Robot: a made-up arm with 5 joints.
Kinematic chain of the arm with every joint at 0, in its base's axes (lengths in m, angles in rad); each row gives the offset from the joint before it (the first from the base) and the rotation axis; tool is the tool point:
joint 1: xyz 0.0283 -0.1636 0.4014 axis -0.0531 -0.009 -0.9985
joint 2: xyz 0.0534 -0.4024 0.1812 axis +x
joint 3: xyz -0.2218 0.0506 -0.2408 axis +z
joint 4: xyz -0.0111 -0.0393 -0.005 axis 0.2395 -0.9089 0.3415
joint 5: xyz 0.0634 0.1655 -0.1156 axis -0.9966 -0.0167 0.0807
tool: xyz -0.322 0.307 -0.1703
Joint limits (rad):
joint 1: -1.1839..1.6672
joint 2: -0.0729..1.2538
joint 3: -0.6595..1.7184
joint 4: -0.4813..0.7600
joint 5: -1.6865..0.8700
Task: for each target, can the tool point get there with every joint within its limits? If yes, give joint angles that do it. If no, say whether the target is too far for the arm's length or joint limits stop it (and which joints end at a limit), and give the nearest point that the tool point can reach.
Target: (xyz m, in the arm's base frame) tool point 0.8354 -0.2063 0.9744
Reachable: no: joint limits stop it (at a limit: joint 1, joint 2, joint 3) | nearest point 0.4132 -0.0978 0.7946 | short by 0.471 m
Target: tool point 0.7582 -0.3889 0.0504
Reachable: no: joint limits stop it (at a limit: joint 1, joint 3, joint 4, joint 5) | nearest point 0.6664 -0.7254 -0.0207 | short by 0.356 m
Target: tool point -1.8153 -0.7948 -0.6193
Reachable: no: too far | nearest point -0.8279 -0.4578 0.0413 | short by 1.235 m
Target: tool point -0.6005 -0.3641 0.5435
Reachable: yes | joints -0.5455 0.9989 0.6436 0.5440 -0.2802
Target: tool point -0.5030 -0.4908 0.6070
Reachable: yes | joints -0.5419 0.7442 0.3545 0.4935 -0.9941
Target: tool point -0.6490 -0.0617 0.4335
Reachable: yes | joints 0.1765 0.5870 0.7030 0.1860 -0.6159
